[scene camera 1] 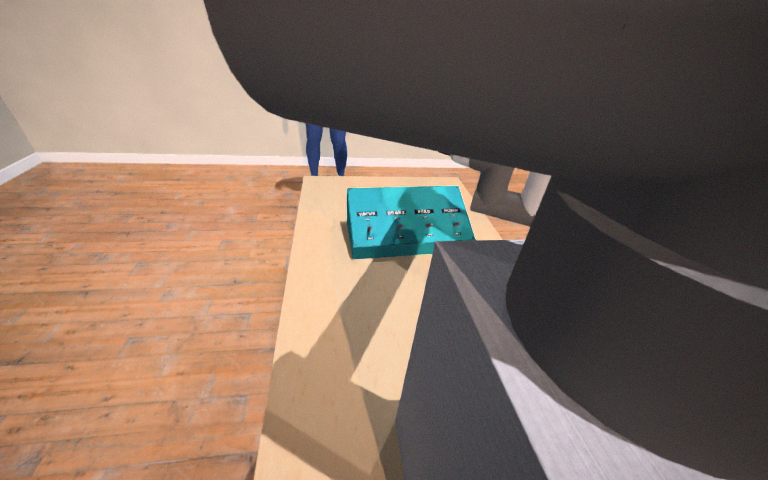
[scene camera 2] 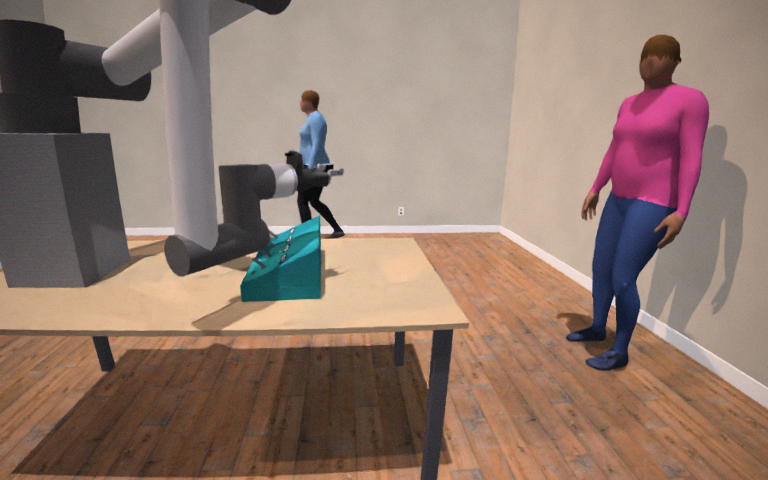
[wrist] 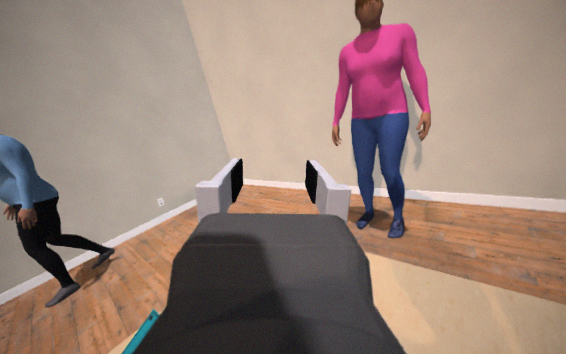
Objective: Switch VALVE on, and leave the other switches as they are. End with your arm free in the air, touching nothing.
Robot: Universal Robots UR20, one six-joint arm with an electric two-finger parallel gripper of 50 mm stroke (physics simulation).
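Places are measured from the arm's base along level axes (x left, y down, z back), in metres.
Pixels of known places: gripper, fingertip midpoint: point(scene camera 2: 337, 169) point(wrist: 274, 172); arm's base at its link origin: point(scene camera 1: 634, 331) point(scene camera 2: 42, 132).
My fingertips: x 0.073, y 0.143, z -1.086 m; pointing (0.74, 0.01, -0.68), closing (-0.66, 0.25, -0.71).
Note:
Ahead of a thing's pixels: the offset from my fingertips to its top centre. Level surfaces: height alone.
The teal switch panel point(scene camera 1: 368, 198) point(scene camera 2: 294, 288) point(wrist: 142, 332) stands on the table, its sloped face carrying several labelled levers in a row. The leftmost label {dz +0.226, dx +0.186, dy +0.278 m} point(scene camera 1: 367, 213) in scene camera 1 appears to read VALVE. The VALVE lever {dz +0.308, dx +0.173, dy +0.274 m} point(scene camera 1: 369, 230) below it seems to point down, towards its lower mark. The other levers are small and partly shadowed; their settings are hard to tell. My gripper point(scene camera 2: 335, 172) point(wrist: 274, 172) is open and empty, roughly level and in the air above the panel's height. The arm hides it in scene camera 1.
My lower arm joint point(scene camera 2: 192, 254) hangs low over the wooden table {dy +0.404 m} point(scene camera 1: 317, 271) point(scene camera 2: 385, 283), beside the panel; its exact gap is unclear. The grey pedestal point(scene camera 1: 453, 367) point(scene camera 2: 39, 226) stands at the robot's base. A person in pink point(scene camera 2: 656, 147) point(wrist: 377, 70) and one in light blue point(scene camera 2: 314, 135) point(wrist: 22, 170) stand beyond.

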